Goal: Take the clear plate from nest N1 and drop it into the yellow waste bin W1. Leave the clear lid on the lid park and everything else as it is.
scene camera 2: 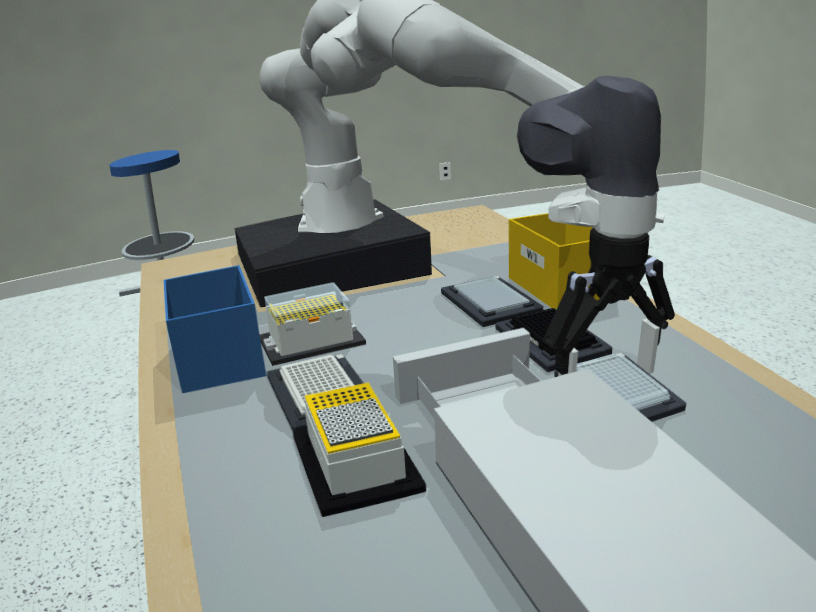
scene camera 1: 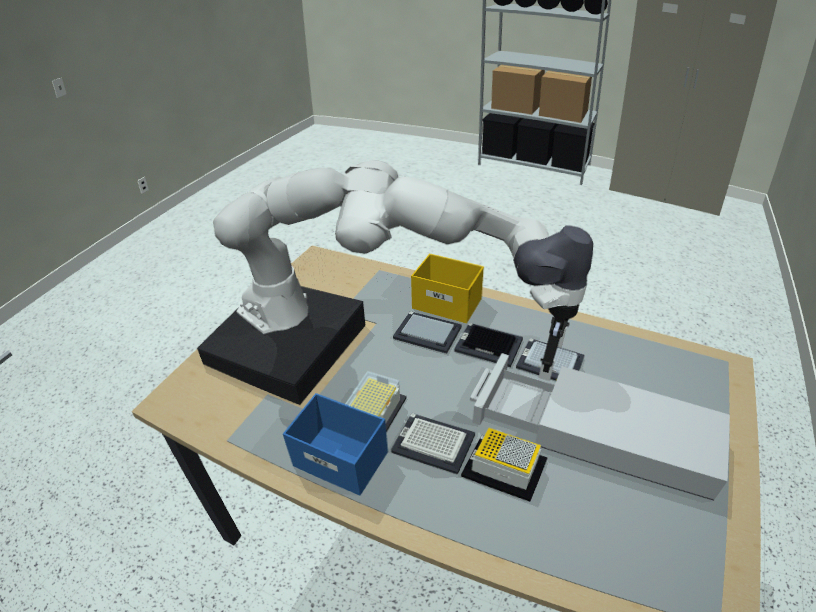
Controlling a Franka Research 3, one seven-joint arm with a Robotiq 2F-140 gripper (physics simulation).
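The clear plate (scene camera 1: pixel 568 359) (scene camera 2: pixel 626 383) lies flat in the dark nest at the back right, behind the grey housing; I cannot read its nest label. My gripper (scene camera 1: pixel 553 359) (scene camera 2: pixel 611 359) is open and empty, pointing down low at this plate, with its fingers spread toward opposite sides. The housing hides part of the nearer fingertip in scene camera 2; exact fingertip height is unclear. The clear lid (scene camera 1: pixel 429 329) (scene camera 2: pixel 491 294) lies flat on a dark holder beside the yellow waste bin W1 (scene camera 1: pixel 428 308) (scene camera 2: pixel 532 275), which stands upright at the back.
A black plate (scene camera 1: pixel 489 342) (scene camera 2: pixel 527 324) sits between lid and clear plate. The grey housing (scene camera 1: pixel 639 428) (scene camera 2: pixel 593 474) has an open drawer. Blue bin W2 (scene camera 1: pixel 362 454) (scene camera 2: pixel 214 342), a white plate (scene camera 1: pixel 435 440) (scene camera 2: pixel 316 378) and two tip boxes (scene camera 1: pixel 504 464) (scene camera 1: pixel 374 398) stand toward the front.
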